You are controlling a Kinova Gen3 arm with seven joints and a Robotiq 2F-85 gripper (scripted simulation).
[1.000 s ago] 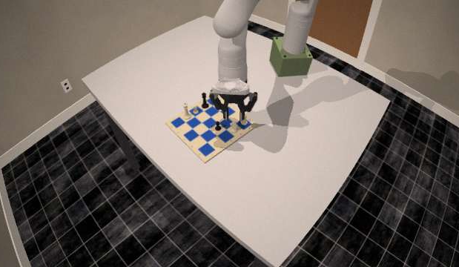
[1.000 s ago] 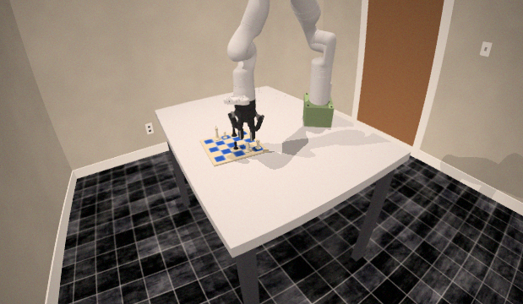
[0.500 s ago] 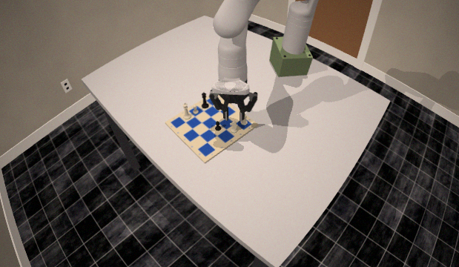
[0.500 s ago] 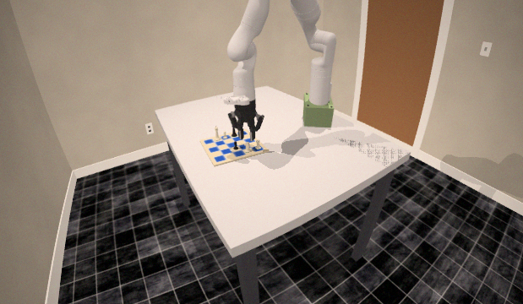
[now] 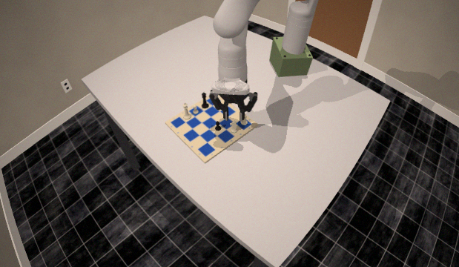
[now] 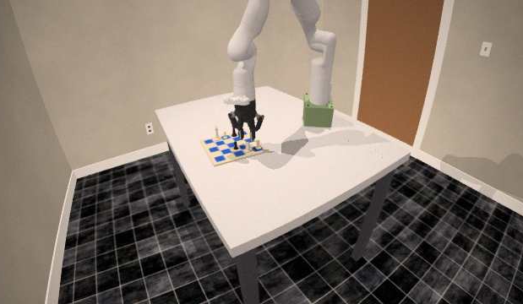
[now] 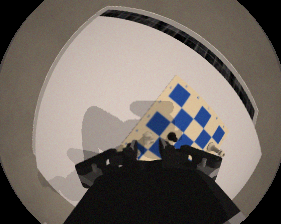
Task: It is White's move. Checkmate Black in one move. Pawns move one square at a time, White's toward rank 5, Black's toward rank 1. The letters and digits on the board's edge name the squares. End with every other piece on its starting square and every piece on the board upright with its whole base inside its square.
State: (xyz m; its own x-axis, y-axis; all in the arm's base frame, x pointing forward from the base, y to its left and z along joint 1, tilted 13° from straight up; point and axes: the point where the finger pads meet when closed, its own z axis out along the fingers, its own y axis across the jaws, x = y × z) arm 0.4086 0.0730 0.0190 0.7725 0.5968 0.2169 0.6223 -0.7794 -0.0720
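Right now the black pawn is 5 cm below my hand, 4 cm to the right of it and 3 cm ahead of it. The rest, counted from my hand: white pawn: 15 cm to the right, 5 cm below, 3 cm ahead; chessboard: 8 cm to the right, 7 cm below, 3 cm ahead; tall black piece: 15 cm to the right, 4 cm below, 1 cm behind.
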